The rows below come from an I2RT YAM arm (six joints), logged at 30 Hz.
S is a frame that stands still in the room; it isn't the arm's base.
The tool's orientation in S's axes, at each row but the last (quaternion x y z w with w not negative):
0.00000 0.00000 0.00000 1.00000
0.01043 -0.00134 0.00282 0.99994
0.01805 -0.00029 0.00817 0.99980
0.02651 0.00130 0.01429 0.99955
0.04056 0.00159 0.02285 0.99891
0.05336 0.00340 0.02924 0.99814
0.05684 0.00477 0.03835 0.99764
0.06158 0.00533 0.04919 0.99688
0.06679 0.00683 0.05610 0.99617
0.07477 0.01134 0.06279 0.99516
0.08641 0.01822 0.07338 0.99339
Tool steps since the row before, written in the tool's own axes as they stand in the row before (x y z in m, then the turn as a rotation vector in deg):
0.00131 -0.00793 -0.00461 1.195 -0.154 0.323
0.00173 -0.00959 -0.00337 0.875 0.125 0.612
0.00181 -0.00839 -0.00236 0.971 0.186 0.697
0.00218 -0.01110 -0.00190 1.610 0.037 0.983
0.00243 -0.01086 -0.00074 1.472 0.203 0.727
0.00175 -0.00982 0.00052 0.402 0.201 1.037
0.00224 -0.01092 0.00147 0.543 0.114 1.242
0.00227 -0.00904 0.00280 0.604 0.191 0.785
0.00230 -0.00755 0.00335 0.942 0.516 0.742
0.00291 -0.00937 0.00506 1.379 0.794 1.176
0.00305 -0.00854 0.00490 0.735 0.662 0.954
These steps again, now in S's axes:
0.00131 -0.00793 -0.00461 1.195 -0.154 0.323
0.00179 -0.00951 -0.00356 0.873 0.117 0.617
0.00195 -0.00827 -0.00266 0.968 0.177 0.704
0.00249 -0.01092 -0.00249 1.612 0.031 0.981
0.00292 -0.01064 -0.00162 1.465 0.211 0.739
0.00232 -0.00970 -0.00054 0.400 0.113 1.051
0.00308 -0.01081 0.00021 0.550 0.014 1.244
0.00319 -0.00905 0.00165 0.596 0.152 0.800
0.00319 -0.00762 0.00230 0.894 0.516 0.799
0.00420 -0.00957 0.00356 1.307 0.780 1.264
0.00447 -0.00869 0.00326 0.679 0.593 1.037

